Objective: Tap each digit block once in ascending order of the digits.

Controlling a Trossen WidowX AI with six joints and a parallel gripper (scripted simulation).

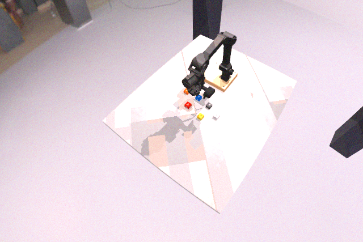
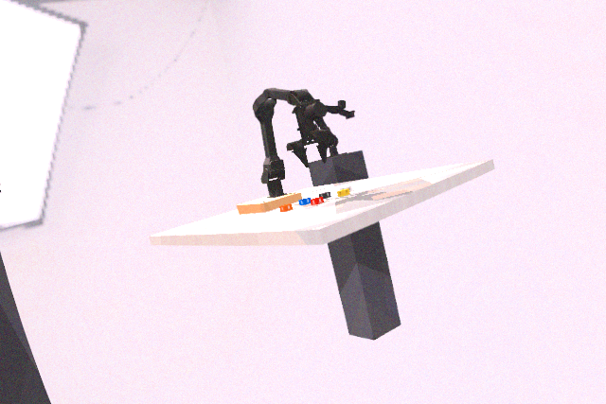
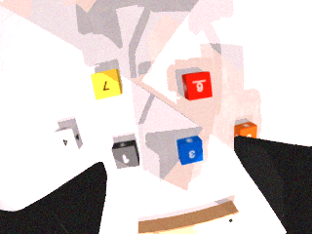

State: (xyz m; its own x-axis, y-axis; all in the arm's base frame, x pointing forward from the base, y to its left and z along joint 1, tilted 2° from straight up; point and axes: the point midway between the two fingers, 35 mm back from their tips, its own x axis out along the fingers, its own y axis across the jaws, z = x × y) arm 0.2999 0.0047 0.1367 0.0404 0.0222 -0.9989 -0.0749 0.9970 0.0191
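Right now my gripper tip is 12 cm above the dark grey block, 6 cm past it and 5 cm to the right of it. Also, from my gripper tip: yellow block: 12 cm below, 6 cm to the left, 4 cm ahead; then red block: 12 cm below, 6 cm to the right, 3 cm ahead; then blue block: 12 cm below, 6 cm behind, 4 cm to the right.
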